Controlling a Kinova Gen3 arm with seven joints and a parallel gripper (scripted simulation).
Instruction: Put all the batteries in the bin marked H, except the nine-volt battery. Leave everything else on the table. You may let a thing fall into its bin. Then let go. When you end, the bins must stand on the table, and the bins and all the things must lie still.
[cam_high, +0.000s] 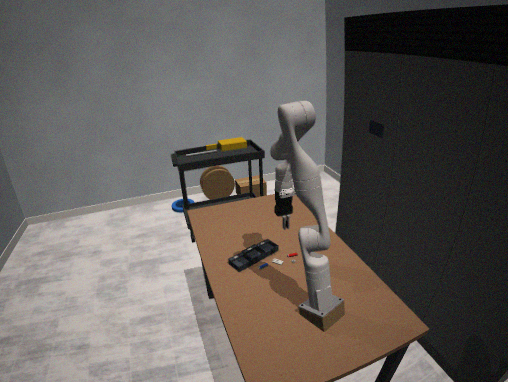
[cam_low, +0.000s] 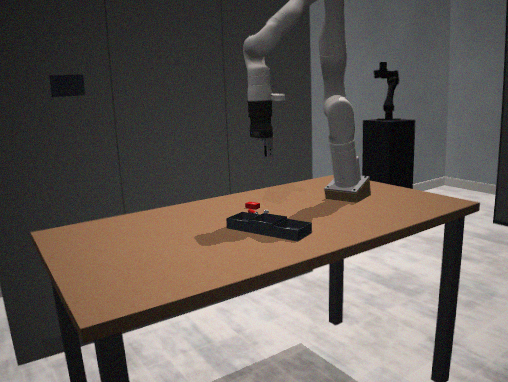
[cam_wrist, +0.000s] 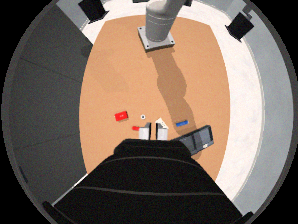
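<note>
My hand is 20 cm above the long bin, 13 cm to the right of it and 9 cm short of it. From my hand the other things lie so: red piece 21 cm below, 5 cm to the right, 4 cm ahead; then grey round piece 21 cm below, 4 cm to the right, 1 cm behind; then white piece 21 cm below, 3 cm to the left, 1 cm ahead.
</note>
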